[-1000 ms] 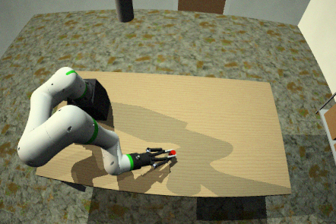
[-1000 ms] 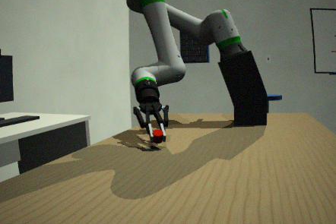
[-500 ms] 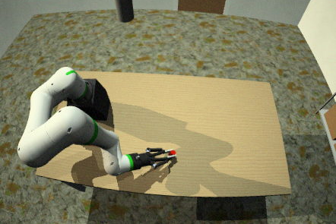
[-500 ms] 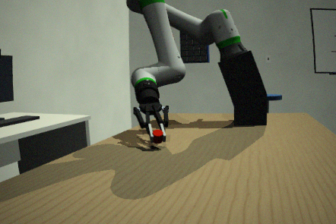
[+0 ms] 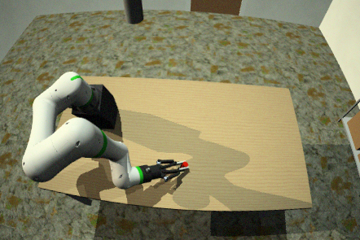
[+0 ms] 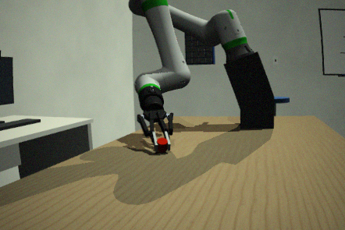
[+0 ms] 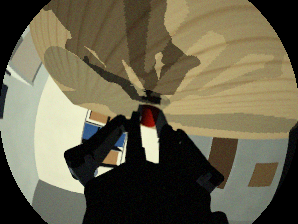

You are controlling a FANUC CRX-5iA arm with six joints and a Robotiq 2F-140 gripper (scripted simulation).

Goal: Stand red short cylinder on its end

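Now: hand 10 mm short of the red short cylinder, 10 mm to the right of it and 10 mm above it.
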